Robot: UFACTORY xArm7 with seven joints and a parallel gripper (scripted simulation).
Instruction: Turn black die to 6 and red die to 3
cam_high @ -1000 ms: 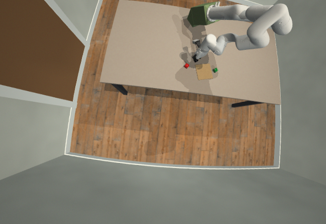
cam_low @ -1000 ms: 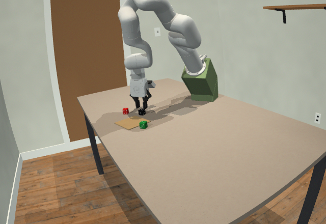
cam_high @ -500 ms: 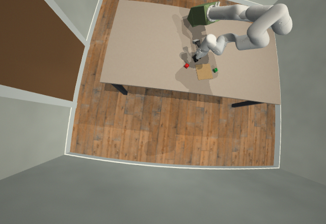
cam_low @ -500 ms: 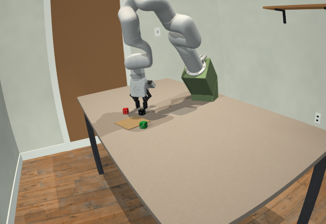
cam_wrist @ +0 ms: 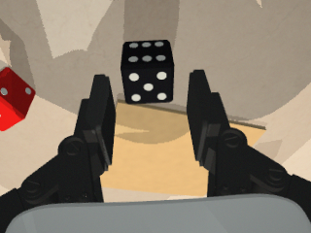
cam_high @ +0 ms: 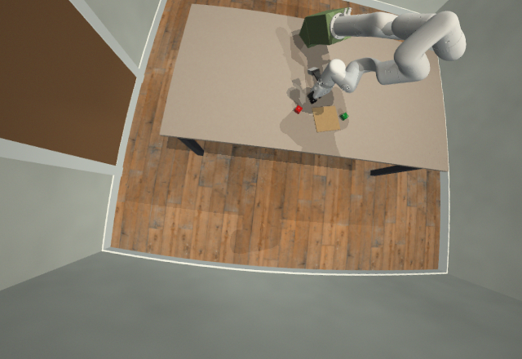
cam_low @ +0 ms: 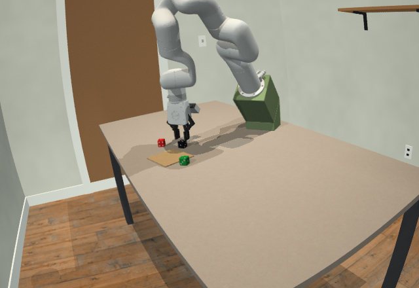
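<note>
My gripper is now 4 cm above the black die. Also, from my hand: tan mat 9 cm ahead, 9 cm to the left, 5 cm below; then red die 8 cm ahead, 7 cm to the right, 4 cm below; then green die 5 cm ahead, 19 cm to the left, 4 cm below.
</note>
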